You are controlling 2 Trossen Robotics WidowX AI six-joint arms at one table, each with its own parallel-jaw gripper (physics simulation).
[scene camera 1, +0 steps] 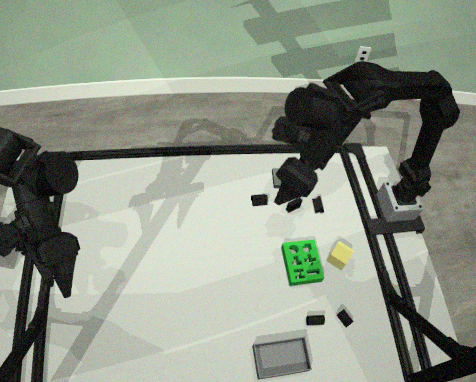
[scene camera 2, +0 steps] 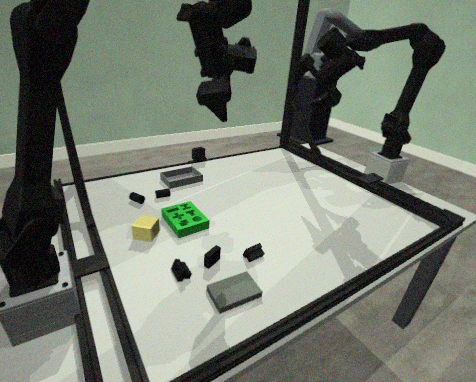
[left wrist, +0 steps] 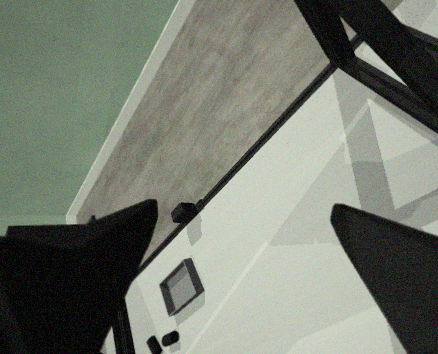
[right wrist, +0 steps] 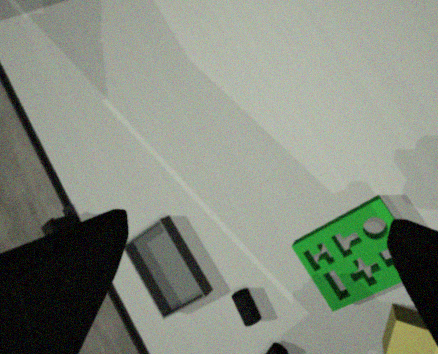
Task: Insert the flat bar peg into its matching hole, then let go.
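The green hole board (scene camera 1: 302,262) (scene camera 2: 185,218) (right wrist: 351,253) lies flat on the table, right of the middle in scene camera 1. Three black pegs (scene camera 1: 259,199) (scene camera 1: 294,205) (scene camera 1: 317,204) lie behind it, and they also show in scene camera 2 (scene camera 2: 253,252) (scene camera 2: 212,256) (scene camera 2: 180,270). Two more pegs (scene camera 1: 315,319) (scene camera 1: 345,317) lie in front. I cannot tell which is the flat bar. My right gripper (scene camera 1: 283,197) (scene camera 2: 221,114) (right wrist: 257,227) is open and empty, high above the three back pegs. My left gripper (scene camera 1: 64,292) (scene camera 2: 327,100) (left wrist: 243,209) is open and empty at the far side of the table.
A yellow cube (scene camera 1: 340,255) (scene camera 2: 145,227) sits beside the board. A grey tray (scene camera 1: 282,358) (scene camera 2: 181,176) (left wrist: 182,286) (right wrist: 170,265) stands near the two front pegs. A grey slab (scene camera 2: 234,291) lies near the three pegs. A black frame (scene camera 1: 180,151) rings the table.
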